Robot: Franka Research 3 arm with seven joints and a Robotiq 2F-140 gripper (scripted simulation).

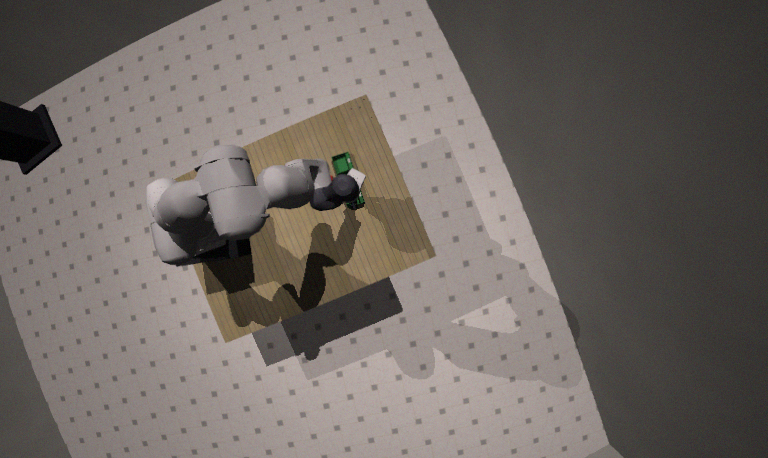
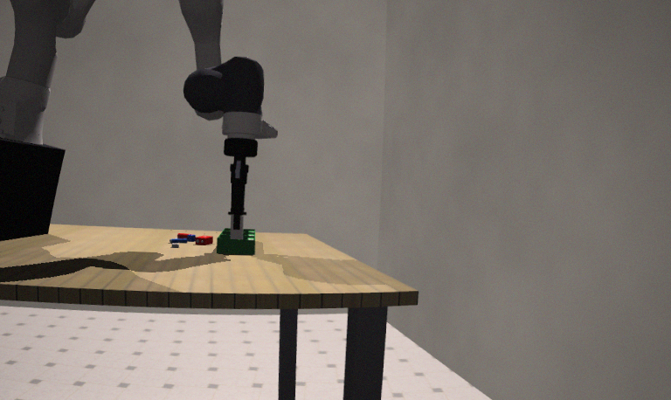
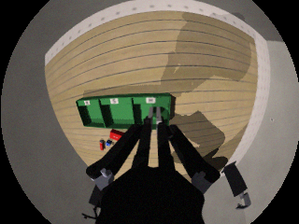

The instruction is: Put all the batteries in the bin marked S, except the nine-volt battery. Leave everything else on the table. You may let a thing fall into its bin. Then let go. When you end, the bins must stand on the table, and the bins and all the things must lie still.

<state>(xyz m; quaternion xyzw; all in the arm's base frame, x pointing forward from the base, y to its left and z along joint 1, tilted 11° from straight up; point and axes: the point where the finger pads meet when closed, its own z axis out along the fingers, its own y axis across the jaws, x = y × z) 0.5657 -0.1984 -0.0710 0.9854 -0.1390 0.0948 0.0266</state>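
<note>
My hand is 9 cm to the right of the green bin row, 3 cm above it and 2 cm short of it. Also, from my hand: grey button cell: 13 cm behind, 6 cm to the left, 5 cm below; then red block-shaped battery: 13 cm to the left, 6 cm behind, 4 cm below; then blue battery: 15 cm to the left, 12 cm behind, 5 cm below.
</note>
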